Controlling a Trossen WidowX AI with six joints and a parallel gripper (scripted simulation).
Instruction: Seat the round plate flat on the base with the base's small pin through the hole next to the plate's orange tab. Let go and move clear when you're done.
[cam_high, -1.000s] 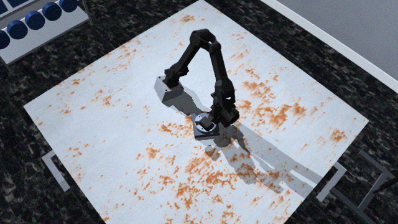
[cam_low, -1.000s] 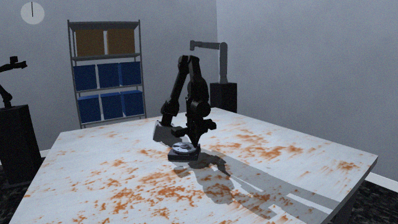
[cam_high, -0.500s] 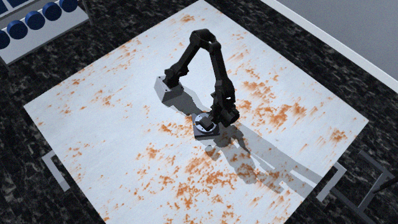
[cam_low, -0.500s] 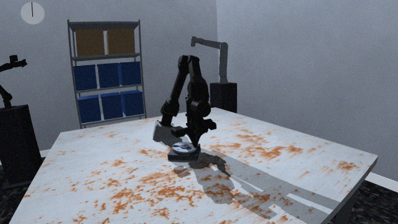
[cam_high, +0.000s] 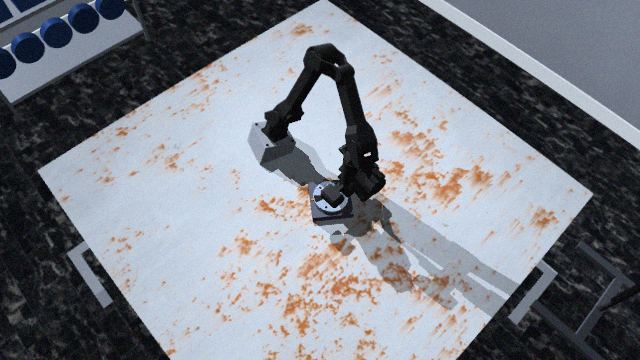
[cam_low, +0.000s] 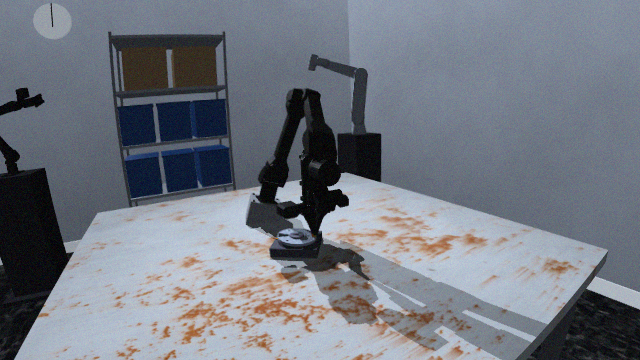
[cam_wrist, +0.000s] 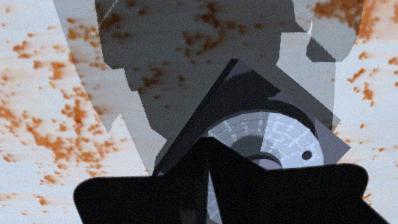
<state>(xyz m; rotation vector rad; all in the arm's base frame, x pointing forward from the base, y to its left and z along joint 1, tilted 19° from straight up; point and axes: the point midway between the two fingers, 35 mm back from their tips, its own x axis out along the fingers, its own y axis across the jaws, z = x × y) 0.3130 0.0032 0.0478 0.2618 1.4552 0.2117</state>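
My hand is 4 cm to the left of the raised central hub, 4 cm past it and 4 cm above it. Also, from my hand: dark square base: 6 cm below, 4 cm to the right, 4 cm behind.
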